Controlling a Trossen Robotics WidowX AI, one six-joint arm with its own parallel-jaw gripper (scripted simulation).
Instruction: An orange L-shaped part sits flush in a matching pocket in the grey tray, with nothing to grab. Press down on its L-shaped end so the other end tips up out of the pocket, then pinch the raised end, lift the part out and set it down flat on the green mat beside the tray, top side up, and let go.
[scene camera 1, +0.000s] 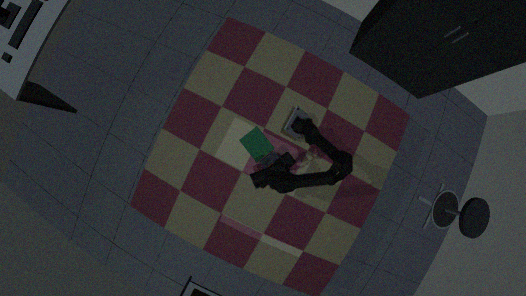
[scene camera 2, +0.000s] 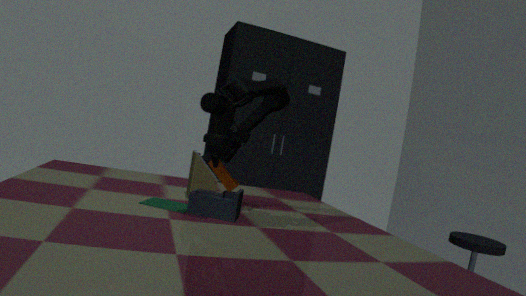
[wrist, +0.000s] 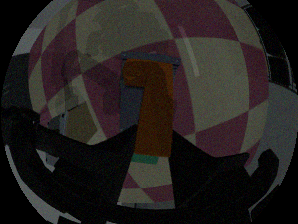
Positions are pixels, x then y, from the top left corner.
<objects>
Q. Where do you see my gripper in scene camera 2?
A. At 216, 167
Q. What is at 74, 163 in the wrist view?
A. My gripper.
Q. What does my gripper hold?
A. An orange L-shaped part.
</objects>
